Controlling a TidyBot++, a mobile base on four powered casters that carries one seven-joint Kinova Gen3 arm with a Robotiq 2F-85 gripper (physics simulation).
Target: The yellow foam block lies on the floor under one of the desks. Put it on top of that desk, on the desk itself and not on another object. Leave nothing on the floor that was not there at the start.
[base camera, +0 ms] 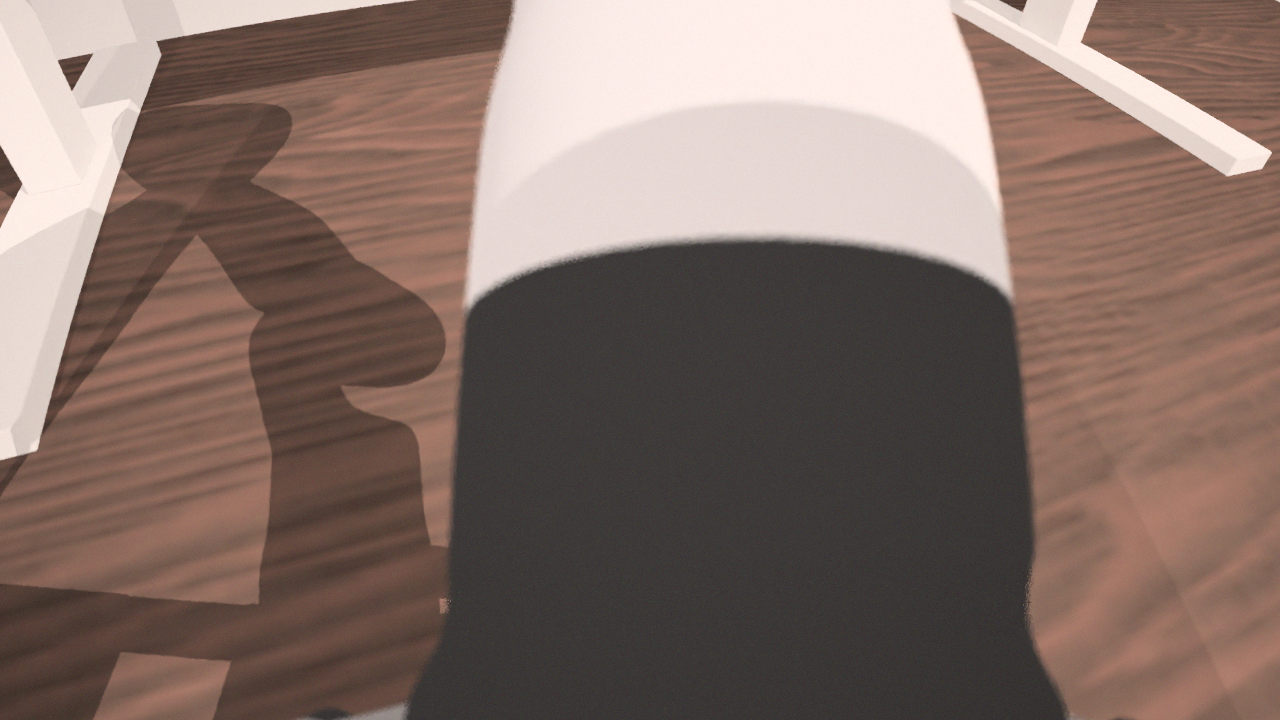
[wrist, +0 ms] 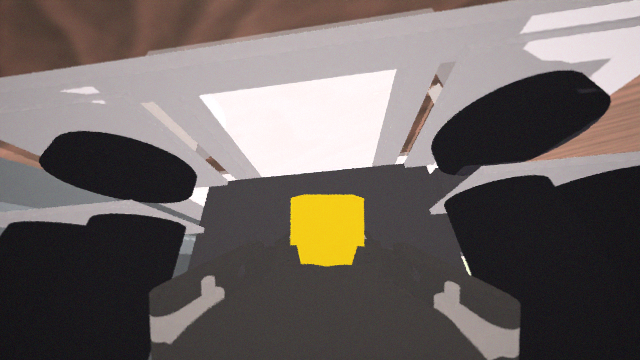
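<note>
In the wrist view the yellow foam block sits between the fingers of my gripper, which is shut on it. The block is off the floor and hangs above my own mobile base, over its dark top plate. In the base camera view my arm stands close in front of the lens and fills the middle, hiding the gripper and the block.
White desk legs stand at the left and a white desk bar at the upper right on the brown wood floor. Black casters of my base show at both sides of the wrist view.
</note>
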